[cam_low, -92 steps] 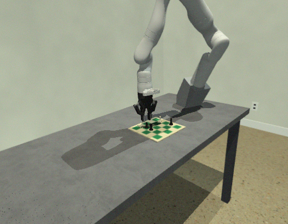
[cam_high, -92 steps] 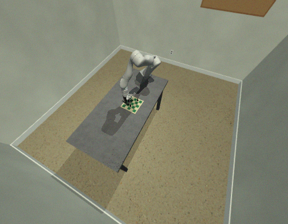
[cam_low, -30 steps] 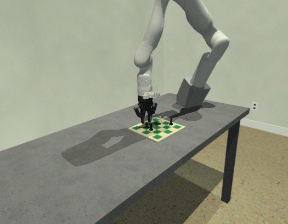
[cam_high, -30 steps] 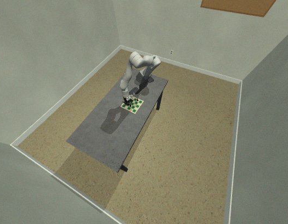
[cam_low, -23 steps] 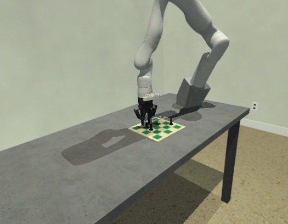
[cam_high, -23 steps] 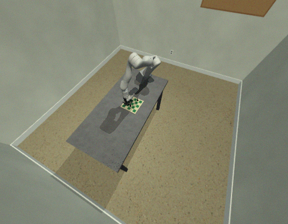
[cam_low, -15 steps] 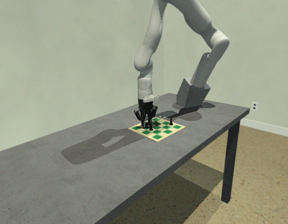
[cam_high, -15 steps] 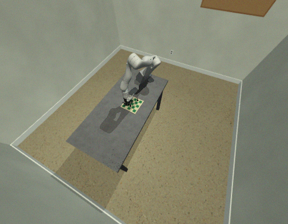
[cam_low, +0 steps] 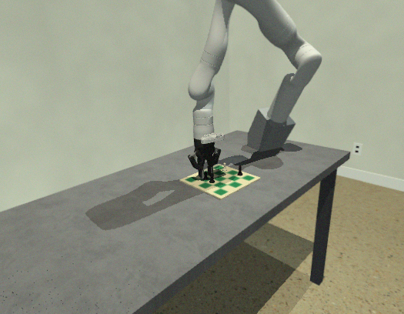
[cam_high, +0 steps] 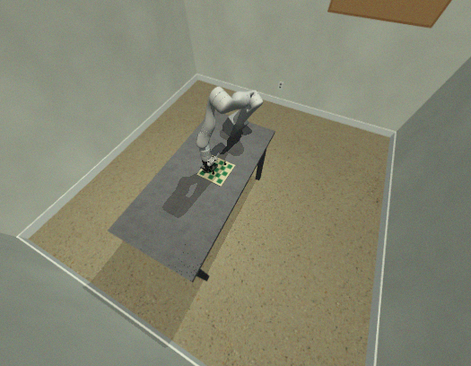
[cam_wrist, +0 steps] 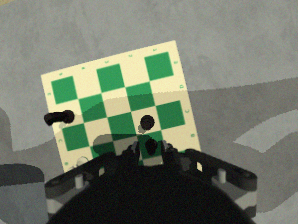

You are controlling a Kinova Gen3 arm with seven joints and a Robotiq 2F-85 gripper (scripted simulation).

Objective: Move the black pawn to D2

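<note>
My hand is 1 cm above the black pawn. Round my hand: white piece (11 cm behind, 1 cm to the left, 1 cm below); then green-and-cream chessboard (4 cm to the left, 3 cm below, 3 cm behind).
</note>
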